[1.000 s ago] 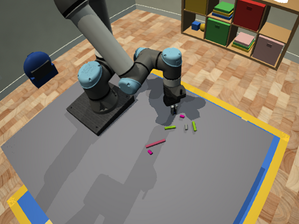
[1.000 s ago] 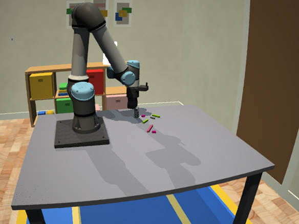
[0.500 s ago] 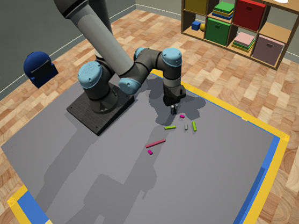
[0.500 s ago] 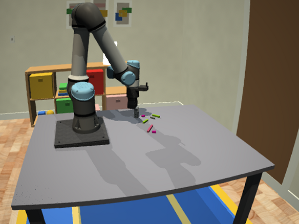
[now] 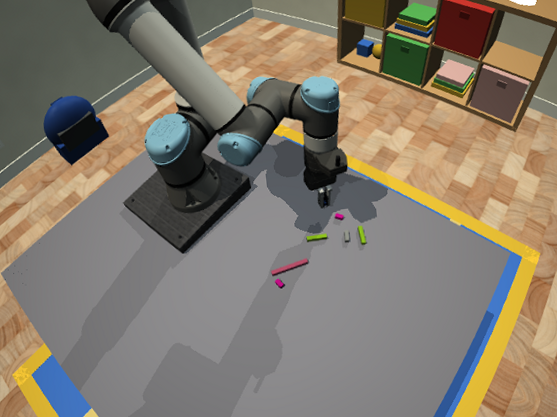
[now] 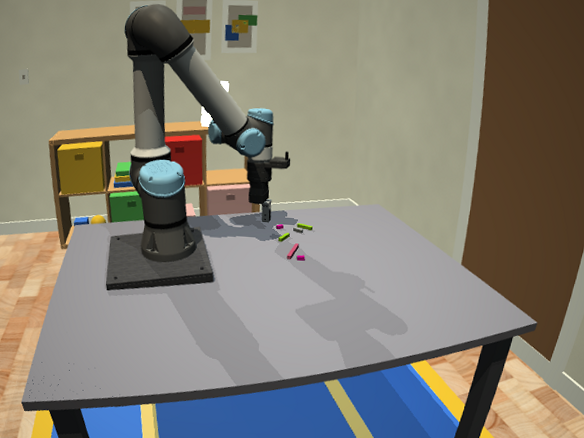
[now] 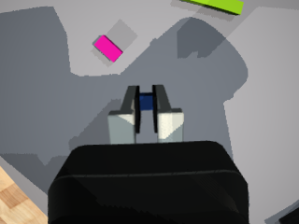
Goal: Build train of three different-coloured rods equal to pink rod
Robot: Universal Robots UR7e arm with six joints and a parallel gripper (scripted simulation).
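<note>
Right now my hand is 90 mm short of the grey rod, 40 mm to the left of it and 40 mm above it. Round my hand: lime rod (120 mm ahead, 40 mm below, 20 mm to the right); then blue rod (10 mm below); then pink rod (190 mm to the right, 40 mm below, 10 mm ahead).
</note>
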